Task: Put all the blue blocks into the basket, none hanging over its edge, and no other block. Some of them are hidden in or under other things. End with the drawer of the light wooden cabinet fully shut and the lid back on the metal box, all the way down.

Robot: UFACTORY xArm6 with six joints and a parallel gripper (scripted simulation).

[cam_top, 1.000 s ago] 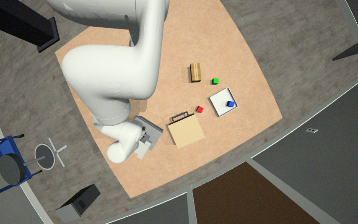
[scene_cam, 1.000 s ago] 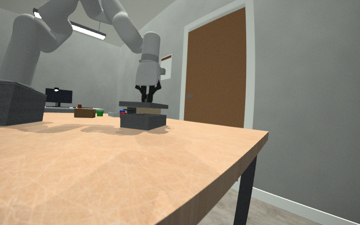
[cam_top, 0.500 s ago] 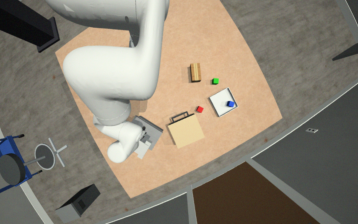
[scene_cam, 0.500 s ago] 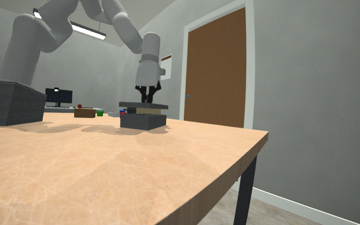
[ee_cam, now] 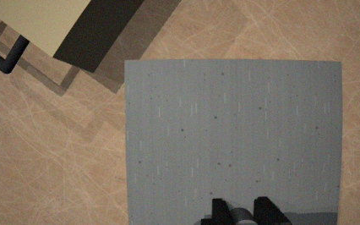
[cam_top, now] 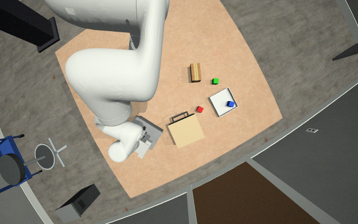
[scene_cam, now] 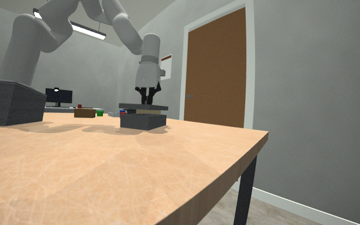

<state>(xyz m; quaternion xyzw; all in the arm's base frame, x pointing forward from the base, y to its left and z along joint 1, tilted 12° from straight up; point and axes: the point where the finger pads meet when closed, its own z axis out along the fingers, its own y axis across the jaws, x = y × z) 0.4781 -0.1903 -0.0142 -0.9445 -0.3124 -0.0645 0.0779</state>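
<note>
The metal box is 90 mm below my hand. From my hand the other things lie so: light wooden cabinet (80 mm ahead, 240 mm to the left, 70 mm below); then small brown box (230 mm behind, 430 mm to the left, 80 mm below); then red block (370 mm to the left, 90 mm below).
</note>
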